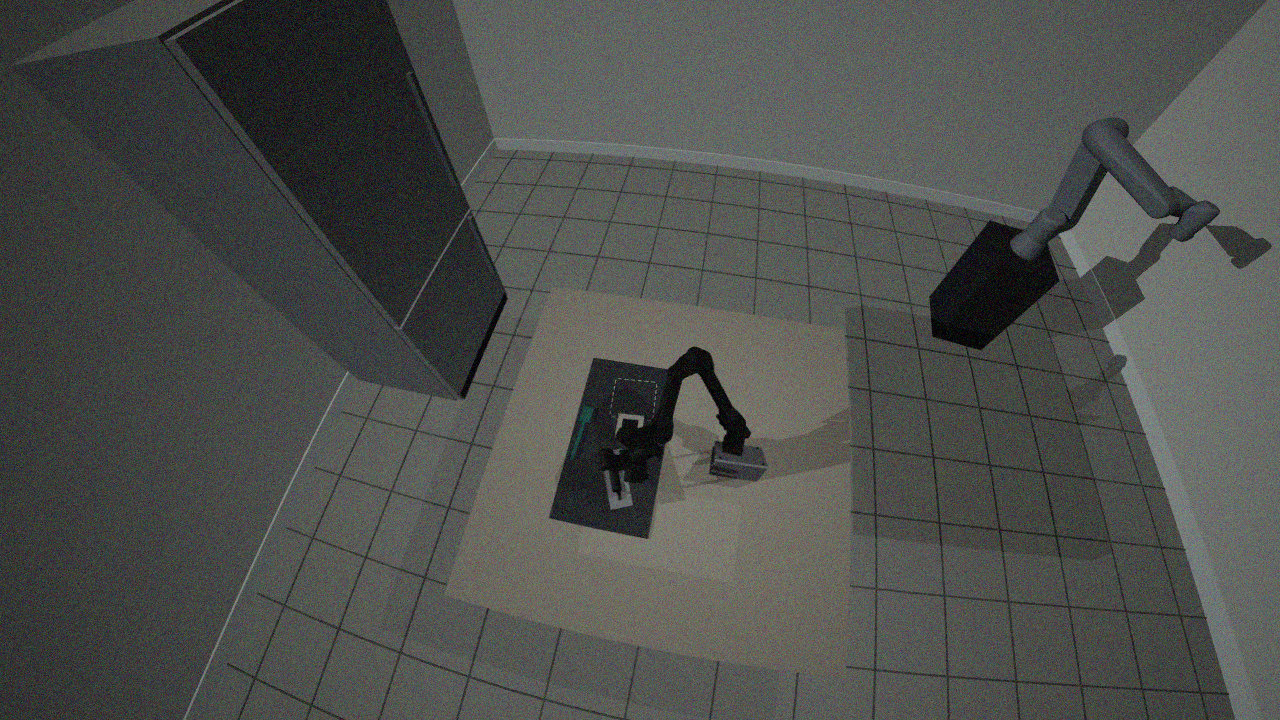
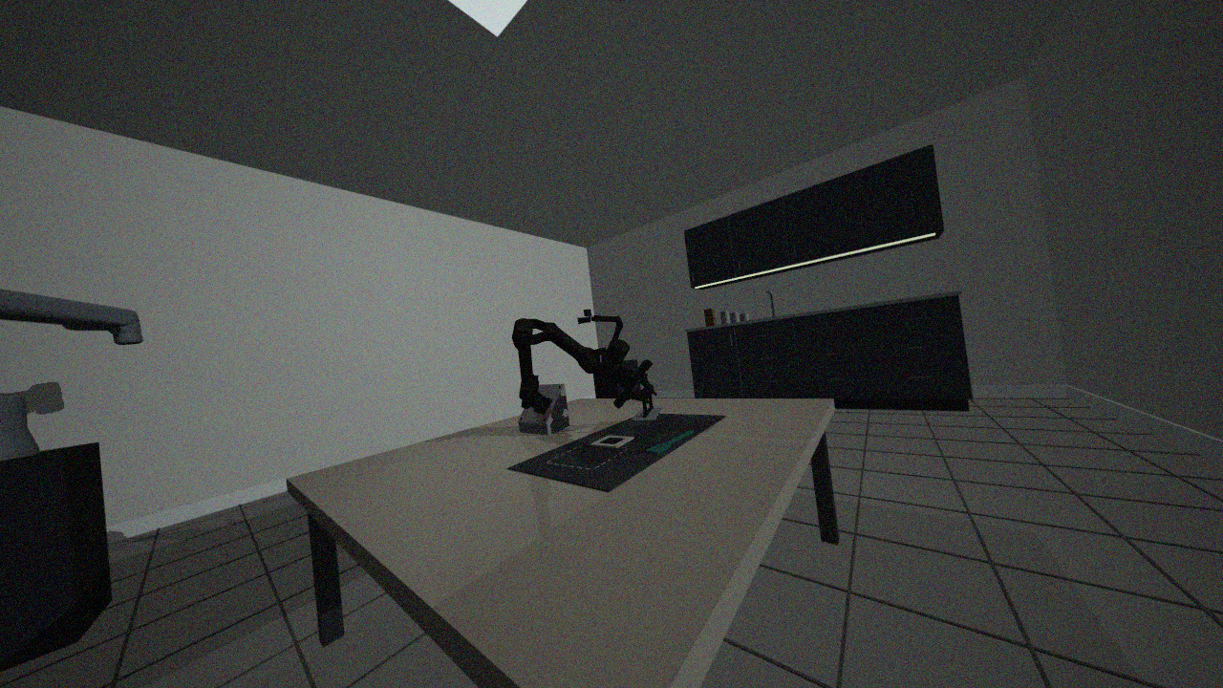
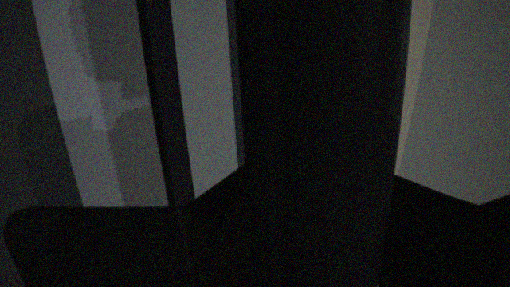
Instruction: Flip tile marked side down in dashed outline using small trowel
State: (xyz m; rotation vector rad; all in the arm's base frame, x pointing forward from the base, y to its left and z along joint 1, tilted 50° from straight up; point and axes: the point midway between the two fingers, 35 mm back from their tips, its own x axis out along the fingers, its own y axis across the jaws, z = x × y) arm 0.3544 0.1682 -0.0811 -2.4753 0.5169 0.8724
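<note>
Now: the dark mat 140 mm to the right of my gripper tip, 110 mm below it and 10 mm ahead of it. From my gripper tip the other things lie so: tile: 200 mm to the right, 90 mm below, 10 mm behind; teal trowel: 150 mm to the right, 150 mm ahead, 90 mm below.
</note>
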